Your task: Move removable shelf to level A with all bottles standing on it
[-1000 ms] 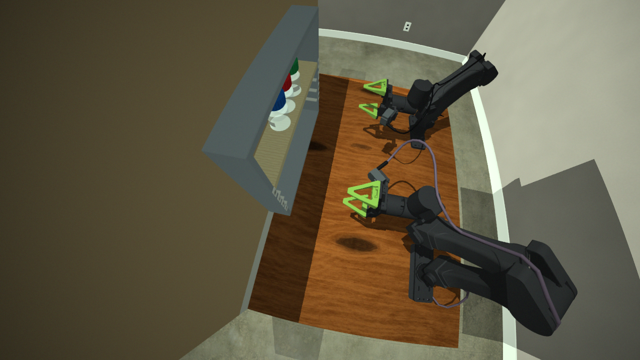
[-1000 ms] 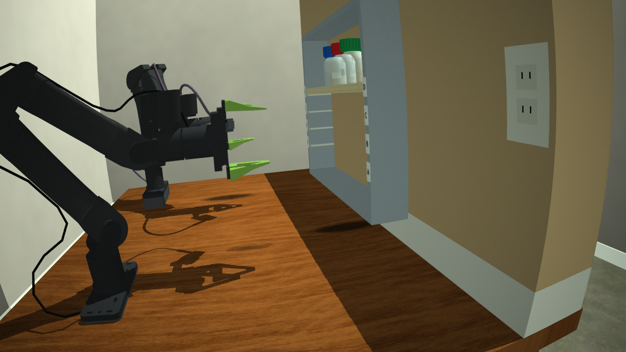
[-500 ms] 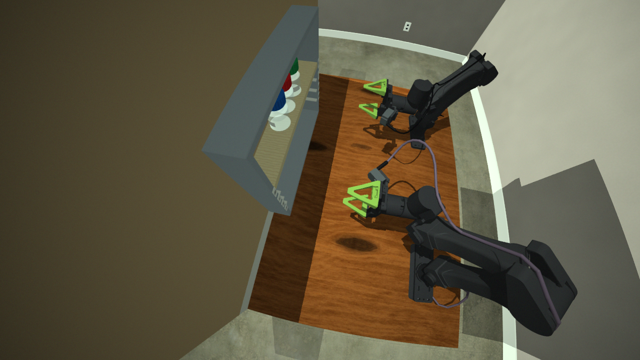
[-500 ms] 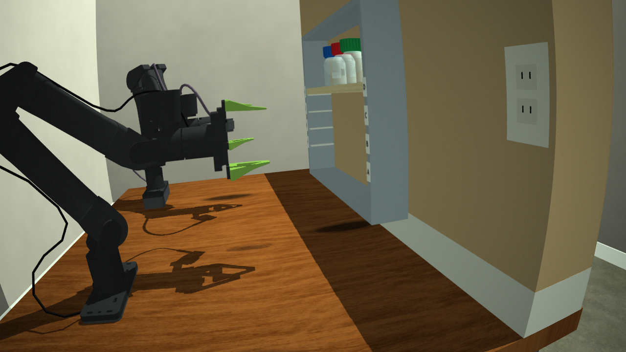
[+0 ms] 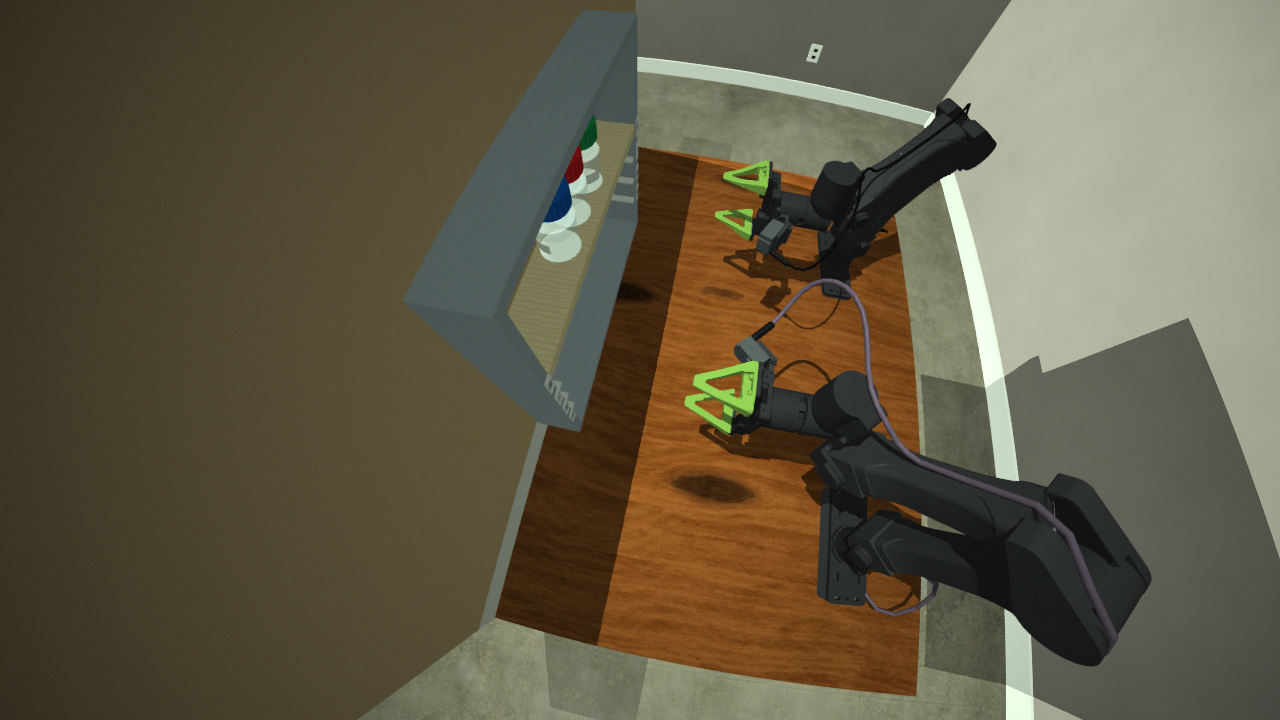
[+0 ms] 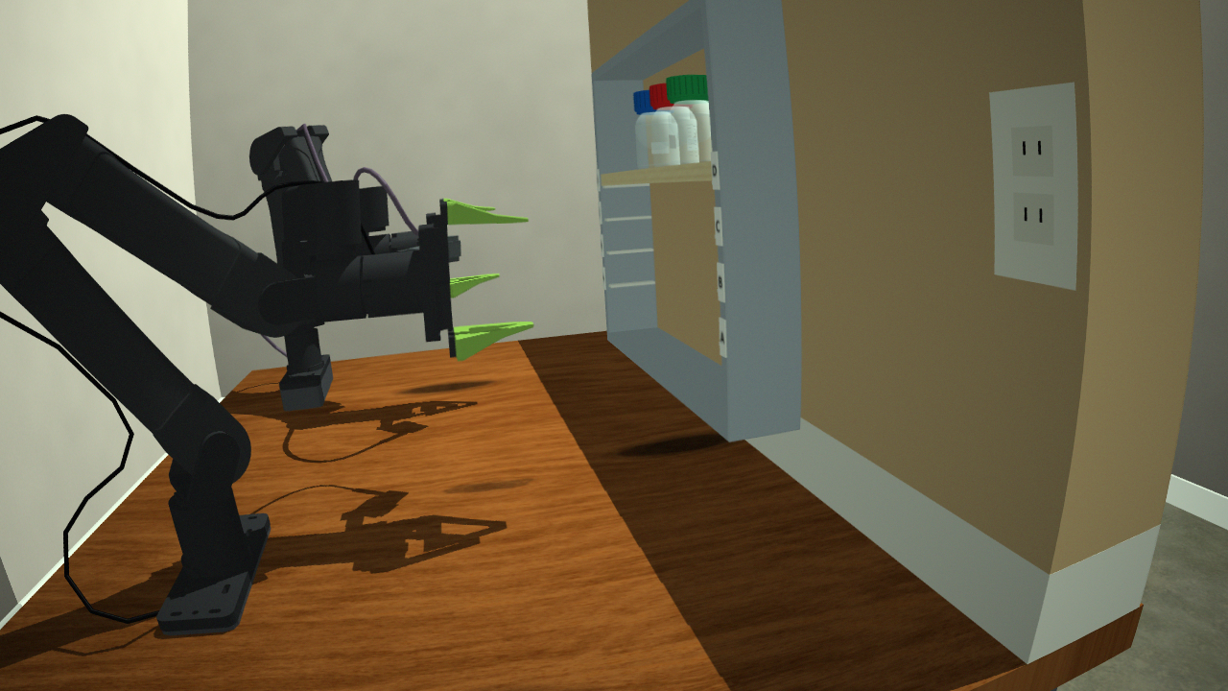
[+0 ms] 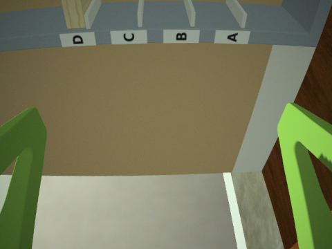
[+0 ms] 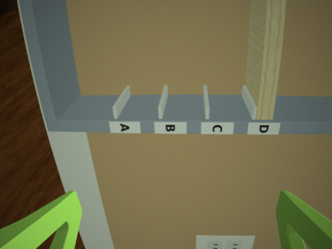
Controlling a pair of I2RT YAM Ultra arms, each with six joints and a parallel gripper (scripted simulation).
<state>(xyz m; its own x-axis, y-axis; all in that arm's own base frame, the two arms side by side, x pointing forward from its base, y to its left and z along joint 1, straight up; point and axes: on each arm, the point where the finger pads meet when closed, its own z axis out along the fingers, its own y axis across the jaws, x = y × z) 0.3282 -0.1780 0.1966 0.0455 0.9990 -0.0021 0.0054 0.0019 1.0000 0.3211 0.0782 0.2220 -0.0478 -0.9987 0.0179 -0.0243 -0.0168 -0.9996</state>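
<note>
Right now the green-capped bottle is 22 cm ahead of my right hand, 14 cm above it and 11 cm to the left of it. The rest, counted from my right hand: red-capped bottle (22 cm ahead, 18 cm to the left, 14 cm above); then wooden shelf (22 cm ahead, 18 cm to the left, 8 cm above); then grey wall rack (22 cm ahead, 18 cm to the left, 4 cm above).
Right now my left hand is 21 cm short of the blue-capped bottle, 14 cm to the left of it and 14 cm below it. Also, from my left hand: red-capped bottle 21 cm ahead, 20 cm to the right, 14 cm above; wooden shelf 21 cm ahead, 20 cm to the right, 8 cm above; grey wall rack 21 cm ahead, 20 cm to the right, 4 cm above.
</note>
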